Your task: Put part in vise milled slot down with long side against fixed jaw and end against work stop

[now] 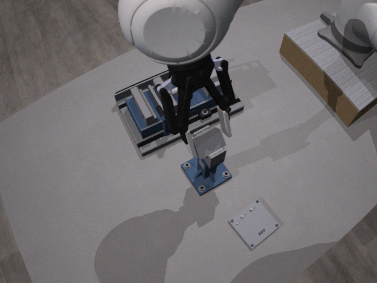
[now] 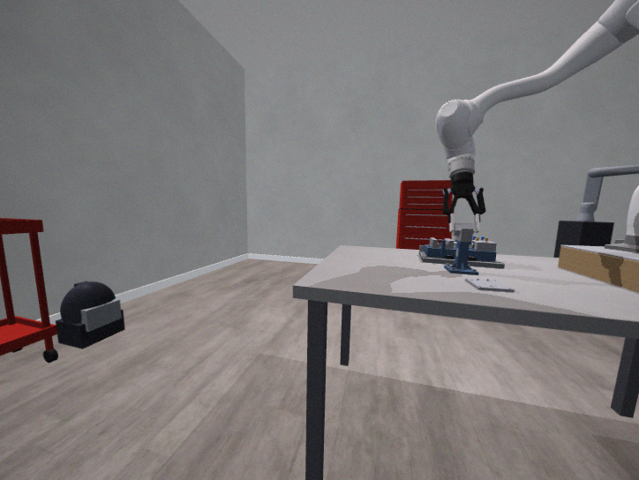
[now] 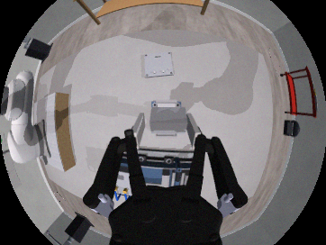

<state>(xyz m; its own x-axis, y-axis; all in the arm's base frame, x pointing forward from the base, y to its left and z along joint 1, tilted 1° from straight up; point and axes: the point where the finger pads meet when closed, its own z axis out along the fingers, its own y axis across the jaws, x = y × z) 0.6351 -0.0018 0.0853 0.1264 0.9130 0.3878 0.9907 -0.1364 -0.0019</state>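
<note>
Now: hand 20 mm above the part and 10 mm short of it. Also, from my hand: work stop (150 mm to the right, 80 mm below, 10 mm ahead); then moving jaw (190 mm to the right, 100 mm below, 30 mm behind); then blue post (120 mm to the right, 120 mm below, 20 mm ahead).
</note>
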